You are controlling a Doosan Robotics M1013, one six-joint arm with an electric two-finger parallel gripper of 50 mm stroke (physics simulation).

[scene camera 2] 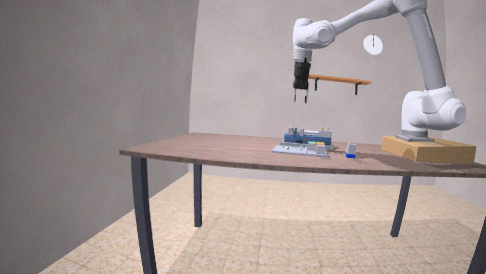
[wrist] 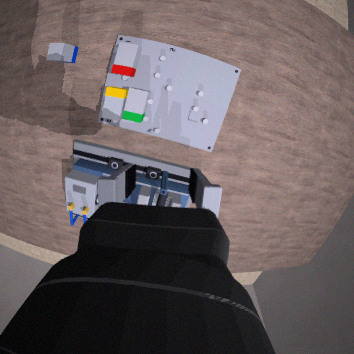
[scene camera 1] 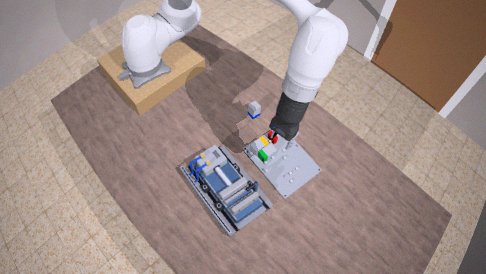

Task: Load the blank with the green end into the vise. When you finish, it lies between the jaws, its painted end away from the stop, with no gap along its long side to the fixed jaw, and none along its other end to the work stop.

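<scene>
The blank with the green end (scene camera 1: 263, 155) (scene camera 2: 312, 143) (wrist: 135, 104) lies on the grey pegged plate (scene camera 1: 300, 172) (scene camera 2: 285, 150) (wrist: 220, 90), beside the yellow-ended blank, its green end towards the vise in the wrist view. The vise (scene camera 1: 212, 157) (scene camera 2: 307, 138) (wrist: 82, 190) stands beside the plate. Its two light jaw bars (scene camera 1: 234, 190) are apart, with no blank between them. A dark post-like part (scene camera 1: 253, 186) (wrist: 164, 184) stands at the jaws' side near the plate. My gripper (scene camera 1: 282, 140) (scene camera 2: 300, 100) (wrist: 162, 177) is open and empty, high above the vise; its body hides part of the vise in the wrist view.
The red-ended blank (scene camera 1: 272, 137) (wrist: 124, 59) and the yellow-ended blank (scene camera 1: 264, 141) (wrist: 115, 100) lie on the plate. A blue-ended blank (scene camera 1: 254, 109) (scene camera 2: 351, 150) (wrist: 62, 52) stands on the table beyond it. Blue hoses (scene camera 1: 194, 169) (wrist: 73, 218) stick out from the vise.
</scene>
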